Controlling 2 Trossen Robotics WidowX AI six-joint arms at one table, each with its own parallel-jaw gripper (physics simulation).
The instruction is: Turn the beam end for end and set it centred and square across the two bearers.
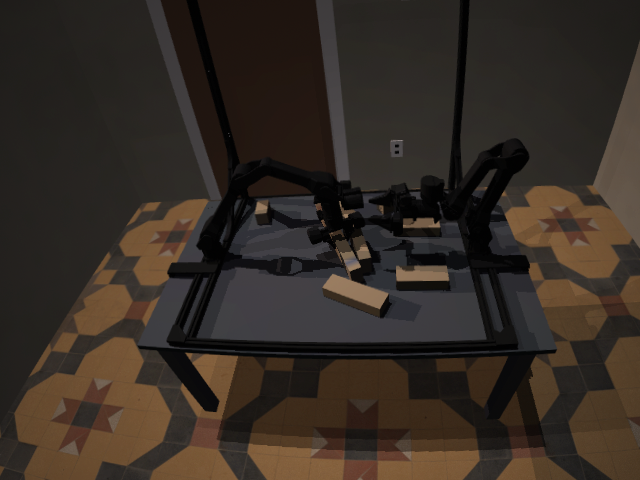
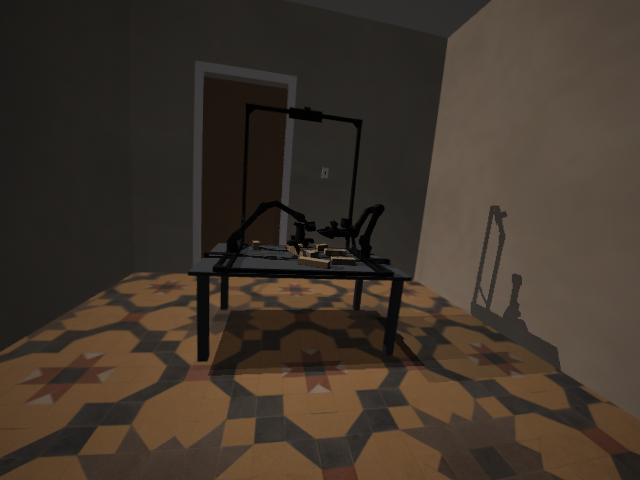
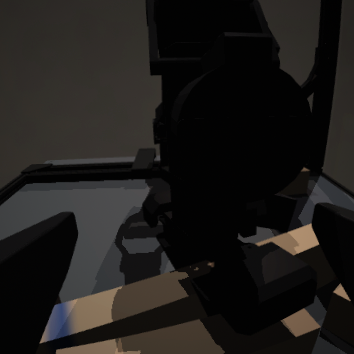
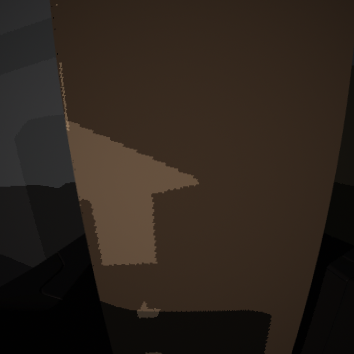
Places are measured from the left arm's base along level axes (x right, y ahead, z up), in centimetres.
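Where they show: left gripper, fingertip midpoint: (image 1: 368, 210) (image 2: 317, 231) (image 3: 196, 219); right gripper, fingertip midpoint: (image 2: 300, 253) (image 3: 207, 312) (image 4: 187, 217); left arm's base, origin of the base link: (image 1: 477, 247) (image 2: 364, 257); right arm's base, origin of the base link: (image 1: 213, 254) (image 2: 231, 251).
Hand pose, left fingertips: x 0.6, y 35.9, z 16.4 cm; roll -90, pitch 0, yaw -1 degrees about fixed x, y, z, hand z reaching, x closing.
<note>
Things, the pixels of their top centre, and the offset from my left fingertips. Level surfaces: height alone.
- beam, middle of its top: (image 4: 230, 249) (image 3: 229, 265) (image 1: 336, 231) (image 2: 299, 246) dy +11.2, dx +4.2, dz -11.7 cm
- tan block, middle of its top: (image 3: 192, 343) (image 1: 358, 239) dy +3.6, dx +0.1, dz -12.0 cm
- table, its level: dz -18.4 cm
The beam (image 1: 346, 252) (image 3: 145, 296) (image 4: 225, 150) is a long tan bar with a blue band near its front end and a reddish far end. My right gripper (image 1: 337, 232) is shut on the beam near its middle and covers part of it. The beam lies at a slant close to a tan block (image 1: 362, 249); I cannot tell whether they touch. Another block behind the right gripper is mostly hidden. I cannot tell which blocks are the bearers. My left gripper (image 1: 373, 210) is open and empty, to the right of the beam and facing it.
Loose tan blocks lie on the table (image 1: 268, 322): one at the front (image 1: 354, 295), one at the right (image 1: 422, 277), one under the left arm (image 1: 421, 227) and one at the back left (image 1: 262, 212). A dark frame (image 1: 336, 345) runs along the front edge.
</note>
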